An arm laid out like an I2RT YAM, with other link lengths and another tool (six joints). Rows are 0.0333 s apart.
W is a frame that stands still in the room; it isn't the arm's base.
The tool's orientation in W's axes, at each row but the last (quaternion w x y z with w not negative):
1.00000, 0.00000, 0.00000, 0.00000
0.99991, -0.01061, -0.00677, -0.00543
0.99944, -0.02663, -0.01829, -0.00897
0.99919, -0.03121, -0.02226, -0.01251
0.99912, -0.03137, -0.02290, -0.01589
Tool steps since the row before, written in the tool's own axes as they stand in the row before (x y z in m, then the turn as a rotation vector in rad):
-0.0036, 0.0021, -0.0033, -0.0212, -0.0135, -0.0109
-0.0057, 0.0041, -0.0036, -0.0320, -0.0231, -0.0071
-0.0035, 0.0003, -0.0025, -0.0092, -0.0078, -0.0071
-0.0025, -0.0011, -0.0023, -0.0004, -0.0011, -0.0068
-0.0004, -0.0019, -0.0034, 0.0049, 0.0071, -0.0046
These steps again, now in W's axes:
-0.0036, 0.0021, -0.0033, -0.0212, -0.0135, -0.0109
-0.0056, 0.0041, -0.0038, -0.0322, -0.0229, -0.0070
-0.0034, 0.0002, -0.0026, -0.0091, -0.0080, -0.0070
-0.0024, -0.0012, -0.0023, -0.0001, -0.0015, -0.0067
-0.0003, -0.0021, -0.0033, 0.0053, 0.0066, -0.0048

